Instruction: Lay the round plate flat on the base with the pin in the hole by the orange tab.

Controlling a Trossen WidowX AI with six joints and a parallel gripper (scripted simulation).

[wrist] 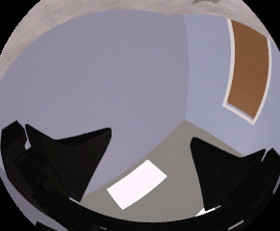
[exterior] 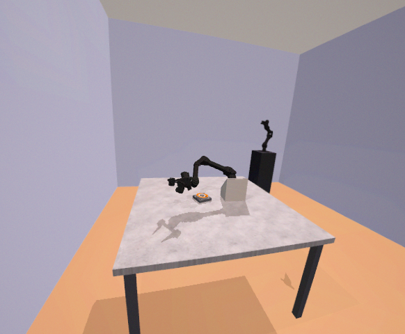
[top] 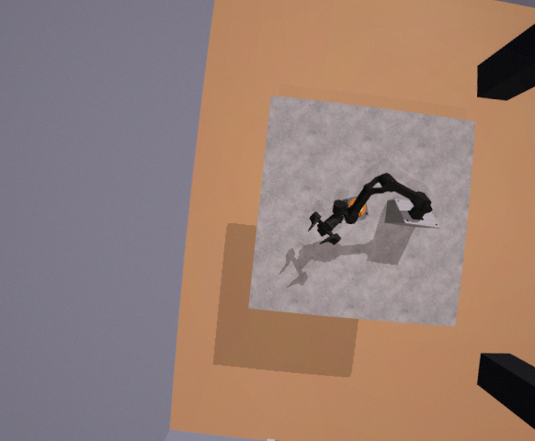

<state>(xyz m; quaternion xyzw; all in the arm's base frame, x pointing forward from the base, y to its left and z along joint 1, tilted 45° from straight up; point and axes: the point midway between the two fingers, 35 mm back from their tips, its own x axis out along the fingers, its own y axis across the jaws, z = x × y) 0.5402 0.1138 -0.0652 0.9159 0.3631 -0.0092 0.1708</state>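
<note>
My gripper tip is 300 mm past the round plate, 160 mm to the left of it and 220 mm above it. From my gripper tip the other things lie so: grey square base: 290 mm behind, 180 mm to the right, 230 mm below.
</note>
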